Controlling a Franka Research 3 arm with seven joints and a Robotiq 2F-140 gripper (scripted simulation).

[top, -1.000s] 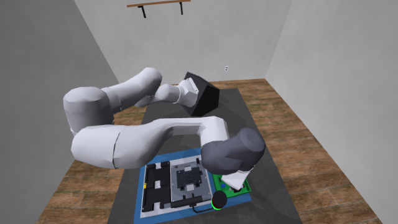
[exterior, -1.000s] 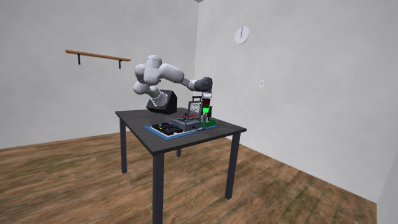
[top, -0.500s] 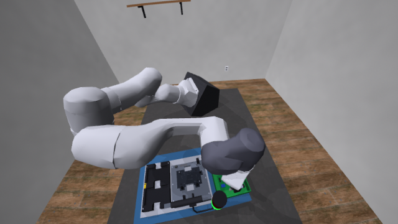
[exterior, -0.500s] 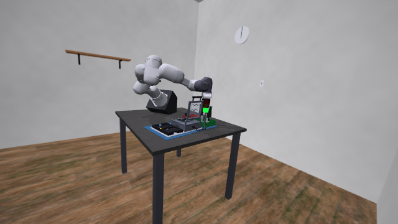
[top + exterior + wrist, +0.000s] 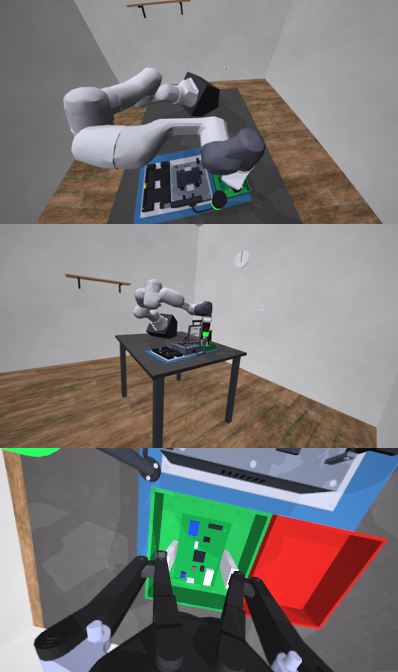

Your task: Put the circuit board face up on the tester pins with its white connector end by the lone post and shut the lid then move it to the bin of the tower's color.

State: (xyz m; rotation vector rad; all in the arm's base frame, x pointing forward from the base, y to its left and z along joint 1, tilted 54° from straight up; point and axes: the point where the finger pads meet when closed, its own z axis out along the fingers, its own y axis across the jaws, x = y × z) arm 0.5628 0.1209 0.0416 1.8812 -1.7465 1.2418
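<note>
Now: the green bin 30 mm below my hand. From my hand the other things lie so: latch hook (120 mm behind, 130 mm to the right, 50 mm above); then green circuit board (20 mm below); then red bin (150 mm behind, 20 mm to the left, 30 mm below).
</note>
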